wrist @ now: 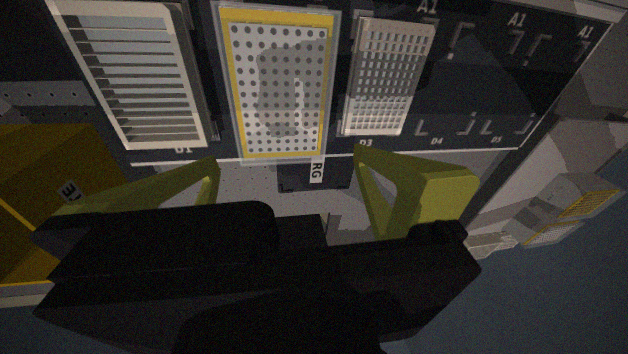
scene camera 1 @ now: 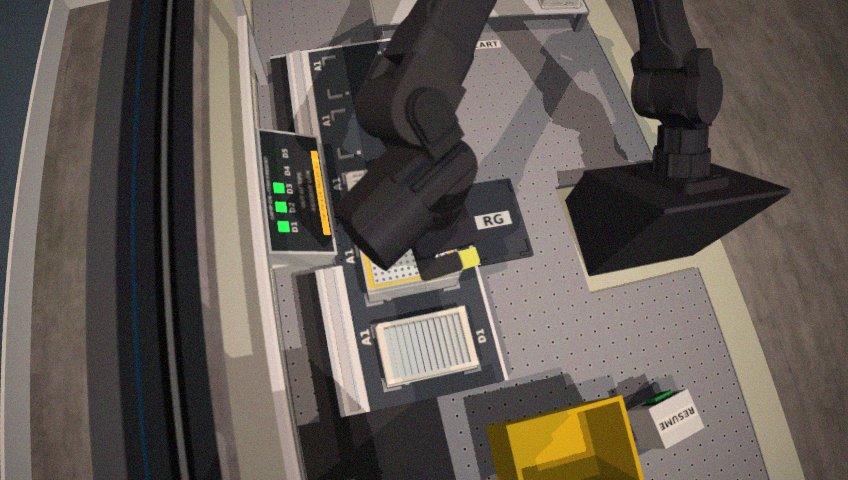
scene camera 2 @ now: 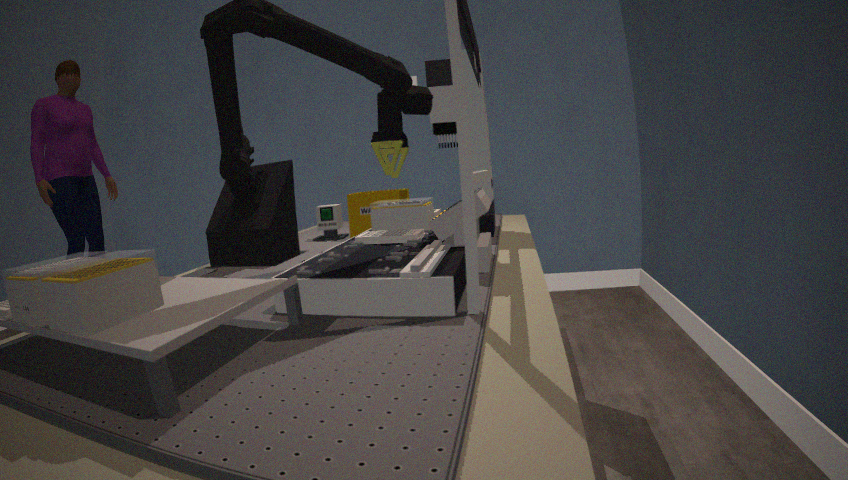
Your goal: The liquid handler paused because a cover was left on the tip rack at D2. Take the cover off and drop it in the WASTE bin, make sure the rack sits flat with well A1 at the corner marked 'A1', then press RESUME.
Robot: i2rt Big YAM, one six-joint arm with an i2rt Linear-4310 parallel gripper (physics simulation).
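Frame: origin at the arm's base, x down, y ahead, z right, level; centimetres.
Seen in the pictures: gripper, between the fingertips: (wrist: 286, 157) (scene camera 2: 392, 176); arm's base, origin of its link: (scene camera 1: 680, 180) (scene camera 2: 250, 192).
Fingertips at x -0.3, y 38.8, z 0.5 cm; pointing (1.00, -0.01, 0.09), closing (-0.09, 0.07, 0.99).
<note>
Offsets run from my fingertips to a thing's top centre. "spot": to the spot under its first point.
The tip rack {dx +5.6, dy +1.9, dz +0.1 cm} (scene camera 1: 395, 273) (scene camera 2: 399, 217) (wrist: 277, 17), white with a yellow border, stands at D2. It looks level. A clear cover {spot: dx +5.7, dy +4.5, dz +3.8 cm} (scene camera 2: 410, 201) (wrist: 280, 160) lies over its top, with its rim around the yellow border. The corner mark 'A1' {spot: dx +12.7, dy +9.8, dz +3.7 cm} (scene camera 1: 349, 256) is beside the rack in scene camera 1; which rack corner is well A1 cannot be told. My gripper (scene camera 2: 393, 174) (wrist: 286, 157) is open and empty, pointing down above the rack, fingers apart. The yellow WASTE bin {dx +4.4, dy -11.5, dz -31.6 cm} (scene camera 1: 565, 446) (scene camera 2: 358, 223) (wrist: 60, 160) is beyond D1. The RESUME box {dx +7.5, dy -28.3, dz -32.1 cm} (scene camera 1: 675, 419) (scene camera 2: 337, 214) stands beside it.
A slotted reservoir {dx +9.5, dy +2.4, dz -12.3 cm} (scene camera 1: 428, 344) (wrist: 135, 75) is at D1 and a well plate {dx +11.2, dy +1.5, dz +12.5 cm} (wrist: 387, 75) at D3. The RG pad {dx +16.5, dy -14.6, dz +6.1 cm} (scene camera 1: 505, 237) lies beside the deck. A status screen {spot: dx +6.0, dy +15.1, dz +12.8 cm} (scene camera 1: 297, 190) and white gantry post {spot: dx +0.5, dy +19.8, dz +45.0 cm} (scene camera 2: 471, 178) flank it. Covered racks {dx +5.8, dy -22.1, dz +67.7 cm} (scene camera 2: 83, 297) stand on a raised shelf (scene camera 2: 208, 297).
</note>
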